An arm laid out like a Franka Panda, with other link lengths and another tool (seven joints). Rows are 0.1 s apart.
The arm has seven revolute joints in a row. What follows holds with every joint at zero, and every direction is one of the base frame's. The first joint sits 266.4 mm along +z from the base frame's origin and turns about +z. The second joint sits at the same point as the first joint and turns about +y. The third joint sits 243.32 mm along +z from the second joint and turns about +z. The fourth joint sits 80.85 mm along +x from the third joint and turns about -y. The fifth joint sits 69.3 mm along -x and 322.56 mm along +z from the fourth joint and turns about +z. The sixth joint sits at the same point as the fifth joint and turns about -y. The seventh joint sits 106.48 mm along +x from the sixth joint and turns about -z. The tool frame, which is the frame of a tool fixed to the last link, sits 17 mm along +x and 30 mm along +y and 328.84 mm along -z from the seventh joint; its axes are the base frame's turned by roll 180, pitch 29.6 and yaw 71.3 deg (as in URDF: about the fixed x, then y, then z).
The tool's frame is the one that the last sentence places.
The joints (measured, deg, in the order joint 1, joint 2, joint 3, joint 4, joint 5, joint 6, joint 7), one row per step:
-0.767, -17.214, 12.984, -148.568, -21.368, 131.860, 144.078
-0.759, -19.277, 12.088, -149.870, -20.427, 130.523, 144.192
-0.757, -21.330, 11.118, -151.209, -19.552, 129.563, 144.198
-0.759, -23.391, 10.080, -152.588, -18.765, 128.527, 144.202
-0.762, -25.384, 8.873, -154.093, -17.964, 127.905, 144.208
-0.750, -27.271, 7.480, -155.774, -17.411, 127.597, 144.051
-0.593, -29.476, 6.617, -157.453, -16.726, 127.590, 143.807
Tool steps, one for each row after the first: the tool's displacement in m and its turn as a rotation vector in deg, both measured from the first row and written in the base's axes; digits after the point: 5 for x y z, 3 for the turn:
-0.01151, -0.00998, 0.00262, 0.167, 0.404, -2.101
-0.02161, -0.01865, 0.00513, 0.541, 0.573, -3.986
-0.03256, -0.02734, 0.00695, 0.928, 0.841, -5.880
-0.04292, -0.03506, 0.00748, 1.620, 0.954, -7.783
-0.05323, -0.04271, 0.00632, 2.358, 1.107, -9.409
-0.06022, -0.04531, 0.00738, 3.150, 0.714, -10.286

